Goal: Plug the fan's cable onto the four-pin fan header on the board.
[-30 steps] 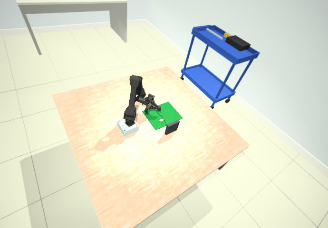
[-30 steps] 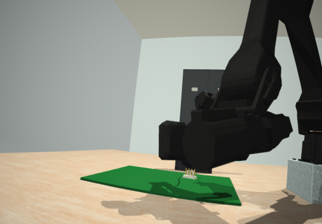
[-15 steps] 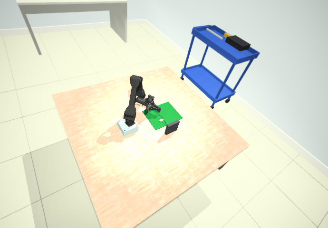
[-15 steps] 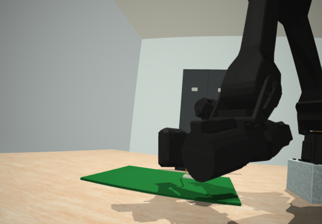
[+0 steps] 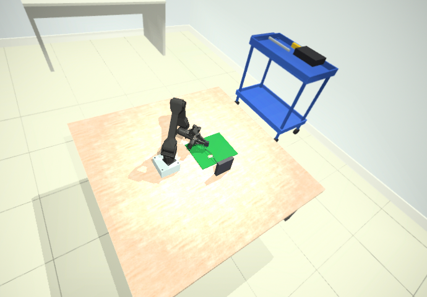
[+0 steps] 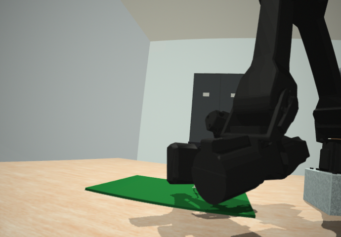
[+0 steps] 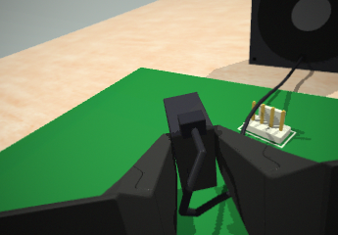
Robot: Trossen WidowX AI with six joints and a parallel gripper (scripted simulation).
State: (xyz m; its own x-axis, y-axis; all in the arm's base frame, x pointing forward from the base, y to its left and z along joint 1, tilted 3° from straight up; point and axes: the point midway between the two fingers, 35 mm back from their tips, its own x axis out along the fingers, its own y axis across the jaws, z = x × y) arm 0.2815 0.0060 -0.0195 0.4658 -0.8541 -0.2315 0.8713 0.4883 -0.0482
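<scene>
The green board lies 30 mm ahead of my gripper tip, 40 mm to the right of it and 70 mm below it. Also, from my gripper tip: white four-pin header (30 mm behind, 80 mm to the right, 60 mm below); then black fan (50 mm behind, 220 mm to the right); then black plug (10 mm to the right, 10 mm below).
</scene>
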